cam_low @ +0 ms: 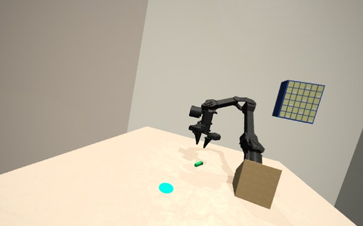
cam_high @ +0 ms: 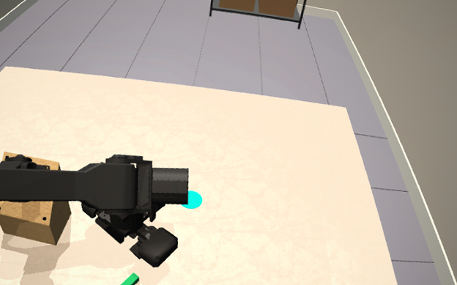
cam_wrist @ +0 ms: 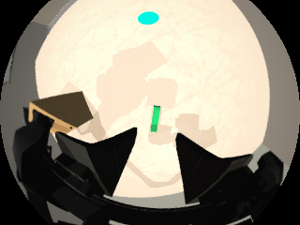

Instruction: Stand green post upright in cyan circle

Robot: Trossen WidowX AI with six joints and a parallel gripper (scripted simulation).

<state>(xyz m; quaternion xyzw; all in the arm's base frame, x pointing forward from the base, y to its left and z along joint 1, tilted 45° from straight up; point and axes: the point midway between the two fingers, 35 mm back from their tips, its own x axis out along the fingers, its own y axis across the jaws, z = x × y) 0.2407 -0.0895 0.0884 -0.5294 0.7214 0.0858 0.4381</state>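
Right now the green post is 1 cm behind my gripper tip, 2 cm to the right of it and 11 cm below it. Round my gripper tip: cyan circle (10 cm ahead, 25 cm to the left, 12 cm below).
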